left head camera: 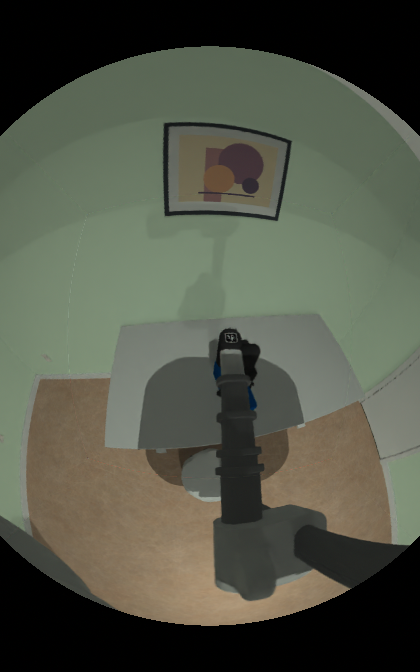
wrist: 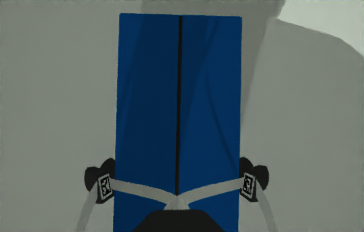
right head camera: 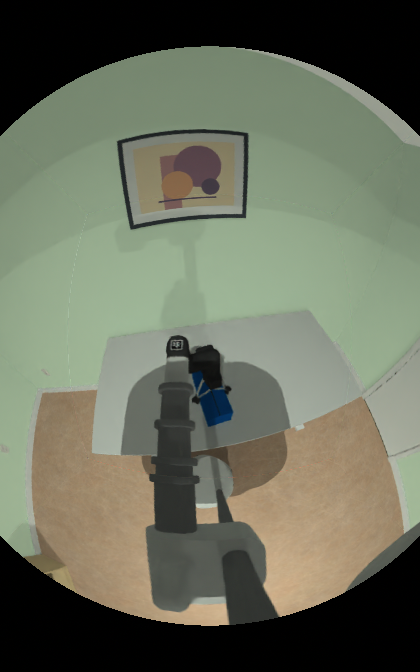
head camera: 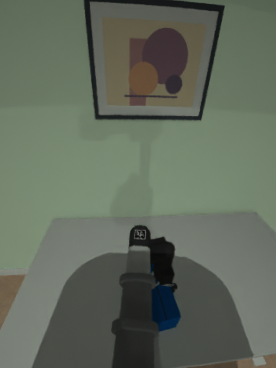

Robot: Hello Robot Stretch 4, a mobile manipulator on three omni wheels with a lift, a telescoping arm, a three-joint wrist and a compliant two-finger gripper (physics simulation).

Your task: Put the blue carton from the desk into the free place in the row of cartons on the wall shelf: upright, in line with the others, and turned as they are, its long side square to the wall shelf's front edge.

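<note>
The blue carton [head camera: 167, 309] [left head camera: 252, 399] [right head camera: 217, 409] [wrist: 150, 100] lies flat on the grey desk [head camera: 215, 240] [left head camera: 285, 345] [right head camera: 280, 345] [wrist: 50, 100], a dark line running along its upper face. My gripper [head camera: 162, 289] [right head camera: 212, 394] [wrist: 177, 172] is above the carton, with one fingertip against each long side; it is shut on the carton. In the left head camera view the arm hides most of the carton and the fingers. The wall shelf and its row of cartons do not show in these views.
A framed picture [head camera: 165, 55] [left head camera: 240, 165] [right head camera: 197, 165] hangs on the green wall behind the desk. A round pale stool seat [left head camera: 197, 475] [right head camera: 217, 480] stands at the desk's front edge. A tan box [right head camera: 52, 570] shows at the lower left of the right head camera view.
</note>
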